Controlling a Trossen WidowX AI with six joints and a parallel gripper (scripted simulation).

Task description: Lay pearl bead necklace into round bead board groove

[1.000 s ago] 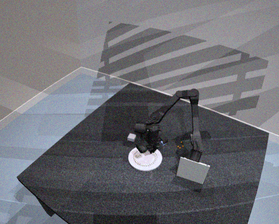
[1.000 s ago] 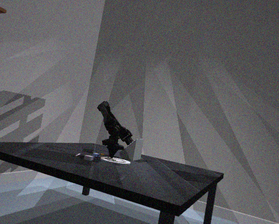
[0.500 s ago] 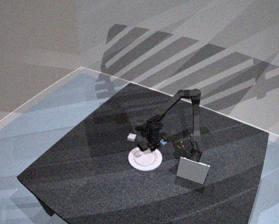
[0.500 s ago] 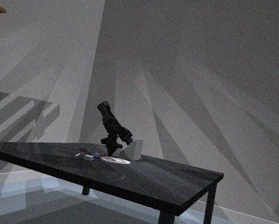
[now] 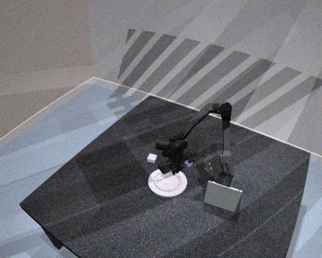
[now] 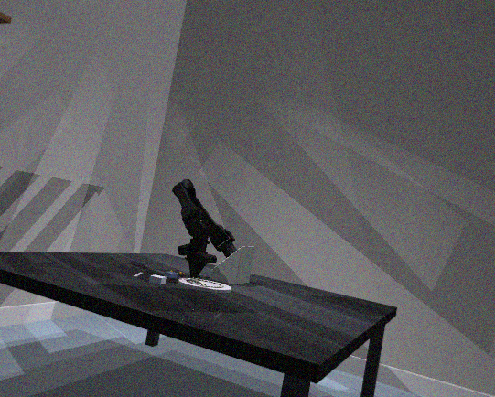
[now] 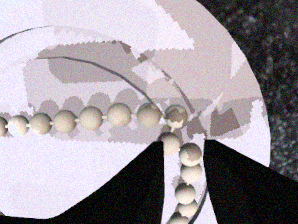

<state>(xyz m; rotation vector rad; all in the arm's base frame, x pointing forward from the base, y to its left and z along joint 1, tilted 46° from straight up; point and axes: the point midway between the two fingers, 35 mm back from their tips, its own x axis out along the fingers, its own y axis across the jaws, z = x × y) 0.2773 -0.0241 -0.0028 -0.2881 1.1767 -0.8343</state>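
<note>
Right now my gripper tip is 60 mm to the right of the round white bead board, 10 mm short of it and 10 mm above it. Round my gripper tip: small white block 170 mm ahead, 40 mm to the right, 10 mm below; then small blue cube 120 mm to the right, 10 mm below, 10 mm behind; then thin white stick 160 mm to the right, 120 mm ahead, 20 mm below.
</note>
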